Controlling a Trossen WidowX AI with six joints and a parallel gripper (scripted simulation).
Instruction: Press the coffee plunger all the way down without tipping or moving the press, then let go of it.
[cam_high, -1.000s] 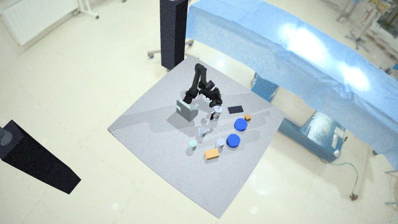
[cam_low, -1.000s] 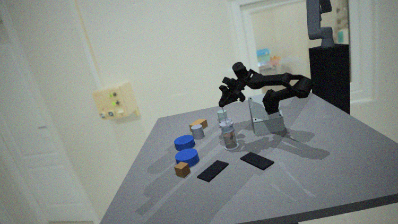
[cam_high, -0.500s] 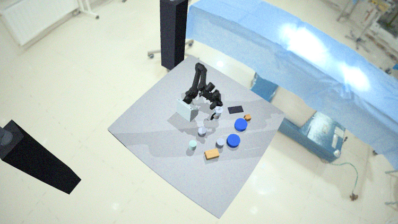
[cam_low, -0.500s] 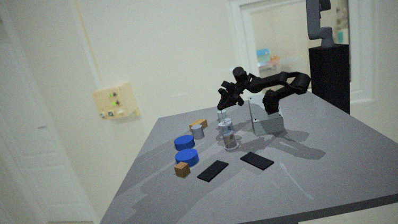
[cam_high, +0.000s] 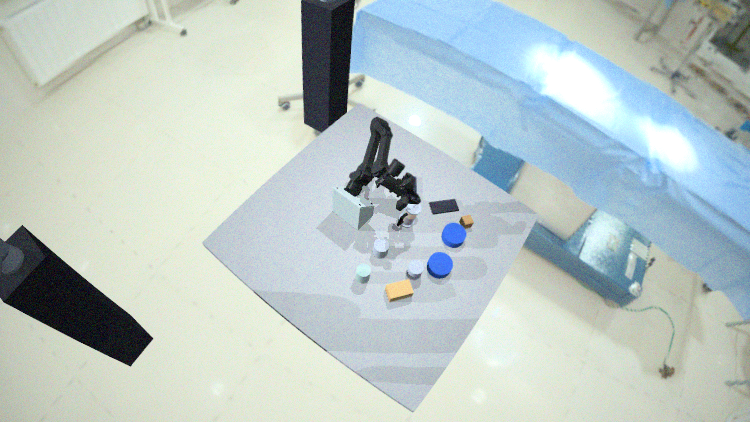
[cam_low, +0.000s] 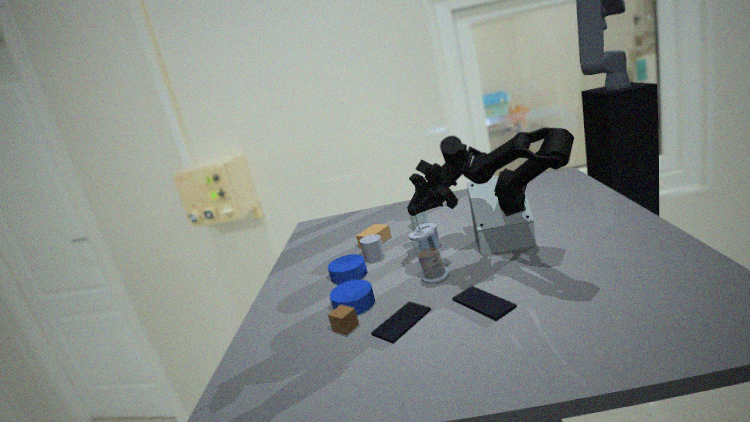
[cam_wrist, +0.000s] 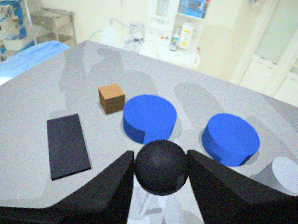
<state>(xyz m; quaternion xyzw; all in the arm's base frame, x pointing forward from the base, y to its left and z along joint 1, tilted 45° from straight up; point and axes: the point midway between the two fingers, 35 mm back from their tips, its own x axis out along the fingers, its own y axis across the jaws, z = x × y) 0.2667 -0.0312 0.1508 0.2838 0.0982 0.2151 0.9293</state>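
Now: the coffee press 100 mm below my gripper tip, 20 mm behind it and 10 mm to the right of it. Also, from my gripper tip: cube: 230 mm ahead, 190 mm below, 170 mm to the left.
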